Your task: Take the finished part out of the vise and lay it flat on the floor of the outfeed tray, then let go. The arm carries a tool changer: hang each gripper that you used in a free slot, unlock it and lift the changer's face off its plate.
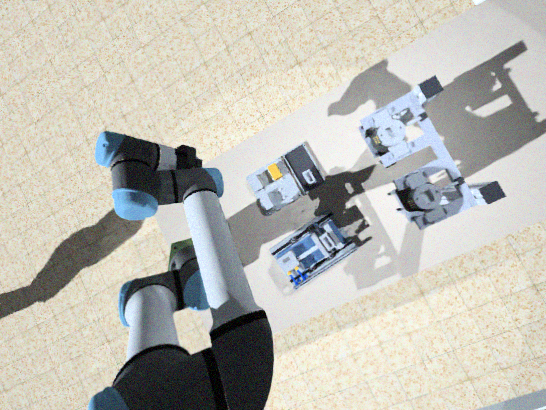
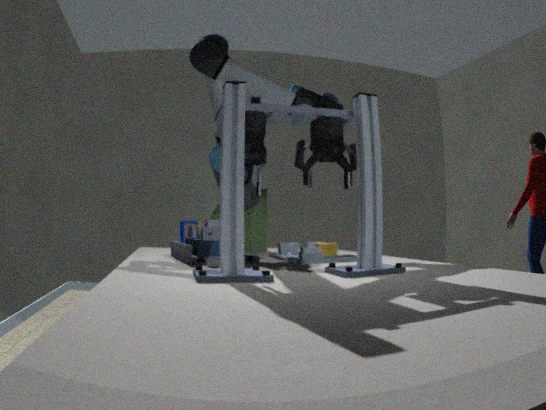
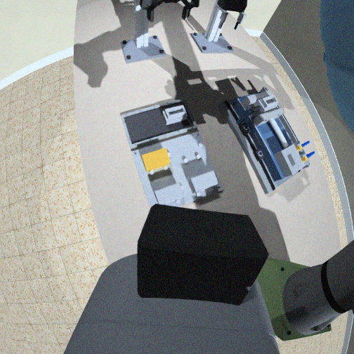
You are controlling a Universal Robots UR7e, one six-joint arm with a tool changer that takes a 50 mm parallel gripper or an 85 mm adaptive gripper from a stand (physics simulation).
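Pixels of known places: arm's base, link origin: (image 1: 191, 266).
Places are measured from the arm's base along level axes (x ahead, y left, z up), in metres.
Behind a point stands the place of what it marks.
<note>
The arm's black tool end (image 1: 189, 156) (image 3: 200, 250) is high at the robot's side of the table and carries no gripper. The adaptive gripper (image 2: 327, 181) hangs in the stand (image 2: 369, 190) @[x 0.891, y 0.017, z -0.018 m] (image 3: 142, 35), its fingers wide apart and empty. The parallel gripper (image 2: 259, 179) hangs in the other slot, its fingers partly hidden by a post. A light grey slotted part (image 1: 309, 175) @[x 0.539, y 0.054, z -0.160 m] (image 3: 175, 114) lies flat in the dark-floored outfeed tray (image 1: 296, 149) @[x 0.555, y 0.176, z -0.181 m] (image 3: 124, 125). The blue vise (image 1: 306, 250) @[x 0.370, y -0.186, z -0.127 m] (image 3: 274, 172) has a similar light piece at its far end; I cannot tell whether it is a part or a jaw.
A light grey fixture plate (image 3: 142, 182) with a yellow block (image 1: 275, 171) @[x 0.436, y 0.142, z -0.143 m] (image 2: 327, 248) @[x 0.450, y 0.140, z -0.157 m] (image 3: 156, 159) and grey blocks adjoins the tray on the robot's side. Blue and yellow fittings (image 1: 297, 276) @[x 0.275, y -0.262, z -0.167 m] (image 3: 306, 150) stick out of the vise's side. A person in red (image 2: 538, 190) stands beyond the table.
</note>
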